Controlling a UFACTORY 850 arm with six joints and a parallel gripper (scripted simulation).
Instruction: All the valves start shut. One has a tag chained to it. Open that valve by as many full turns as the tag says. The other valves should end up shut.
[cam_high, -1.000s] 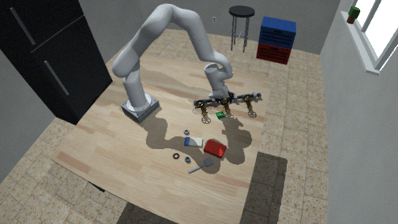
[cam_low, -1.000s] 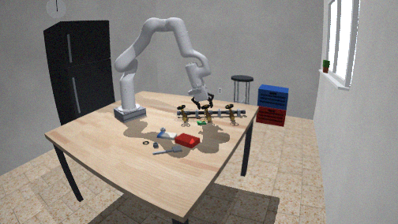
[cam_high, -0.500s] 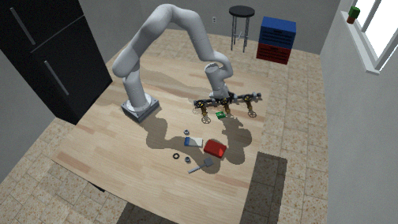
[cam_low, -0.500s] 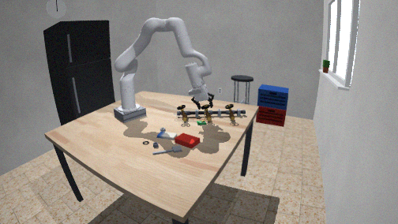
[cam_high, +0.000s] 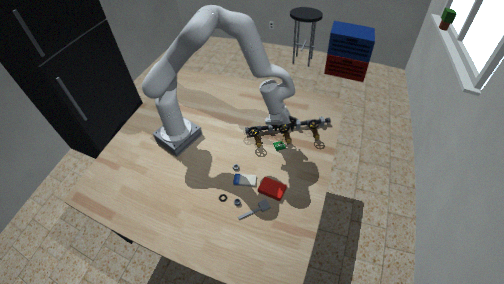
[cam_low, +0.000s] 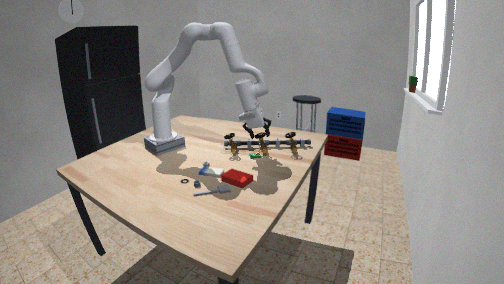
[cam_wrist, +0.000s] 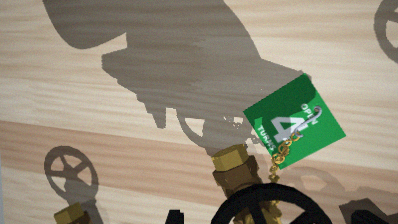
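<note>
Right now the green tag is 100 mm below my hand, 50 mm to the right of it and 30 mm behind it. Also, from my hand: grey scraper 440 mm to the right, 100 mm below, 60 mm behind; red box 330 mm to the right, 90 mm below, 10 mm behind; white block 300 mm to the right, 150 mm behind, 100 mm below.
</note>
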